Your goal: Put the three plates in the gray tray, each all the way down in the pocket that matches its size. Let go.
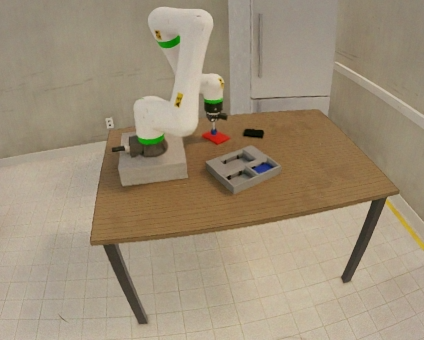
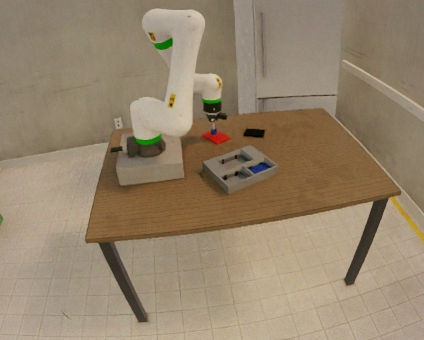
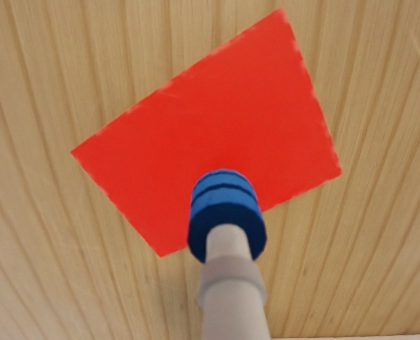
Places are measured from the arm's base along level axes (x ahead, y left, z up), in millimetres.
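Pixels of known places: end effector, tool point: (image 1: 213,133) (image 2: 214,133) (image 3: 222,198); arm's base, origin of the base link: (image 1: 152,148) (image 2: 150,148).
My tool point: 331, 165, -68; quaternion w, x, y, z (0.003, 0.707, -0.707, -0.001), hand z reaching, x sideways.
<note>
Ahead of a thing's pixels: the offset from my tool point to its top centre, as dx, dy, dz. Level surfaces: height alone.
A red plate @(+12, +8, -19) (image 1: 220,139) (image 2: 220,139) (image 3: 215,110) lies flat on the table behind the tray. My gripper (image 1: 214,133) (image 2: 213,133) (image 3: 223,182), a blue suction cup, is over the middle of the red plate, on it or very close above it; the contact is hidden and I cannot tell whether it grips. A blue plate @(+130, -361, -15) (image 1: 263,168) (image 2: 260,168) lies in the right pocket of the gray tray @(+51, -327, +10) (image 1: 256,178) (image 2: 252,178). The back and front-left pockets are empty. A small black plate @(+219, -12, -18) (image 1: 253,133) (image 2: 254,133) lies on the table behind the tray, right of the red plate.
The robot's pale base block (image 1: 152,172) (image 2: 150,173) stands at the left of the wooden table @(dz -29) (image 1: 320,165) (image 2: 320,165). A fridge (image 1: 295,50) (image 2: 300,50) stands behind the table. The tray walls rise around its pockets.
</note>
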